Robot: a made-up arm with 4 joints.
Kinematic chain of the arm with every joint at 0, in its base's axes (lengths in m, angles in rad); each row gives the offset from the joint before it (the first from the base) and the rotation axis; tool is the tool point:
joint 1: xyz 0 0 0.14 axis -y
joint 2: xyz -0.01 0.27 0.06 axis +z
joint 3: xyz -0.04 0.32 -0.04 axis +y
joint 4: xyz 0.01 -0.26 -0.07 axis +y
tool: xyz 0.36 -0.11 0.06
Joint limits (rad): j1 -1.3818..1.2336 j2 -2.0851..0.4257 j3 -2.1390..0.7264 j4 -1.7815..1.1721
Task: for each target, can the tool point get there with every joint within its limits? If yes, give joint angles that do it. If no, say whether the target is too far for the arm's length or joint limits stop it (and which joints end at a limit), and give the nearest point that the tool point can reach.
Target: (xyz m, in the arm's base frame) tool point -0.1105 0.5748 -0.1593
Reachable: no: joint limits stop it (at a limit: joint 1, joint 3) | nearest point -0.1016 0.5169 -0.1002 | short by 0.083 m
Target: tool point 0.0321 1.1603 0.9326
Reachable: no: too far | nearest point 0.0120 0.5436 0.4374 | short by 0.791 m
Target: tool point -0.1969 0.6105 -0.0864
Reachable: no: joint limits stop it (at a limit: joint 1, joint 3) | nearest point -0.1727 0.5471 -0.0419 | short by 0.081 m
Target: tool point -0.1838 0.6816 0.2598
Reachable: no: joint limits stop it (at a limit: joint 3) | nearest point -0.1602 0.6032 0.2444 | short by 0.083 m
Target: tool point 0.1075 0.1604 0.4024
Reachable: yes | joints -0.0510 -0.4745 0.0893 -0.9827
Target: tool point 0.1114 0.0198 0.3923
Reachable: yes | joints -0.1578 -1.0686 -0.9520 0.2466
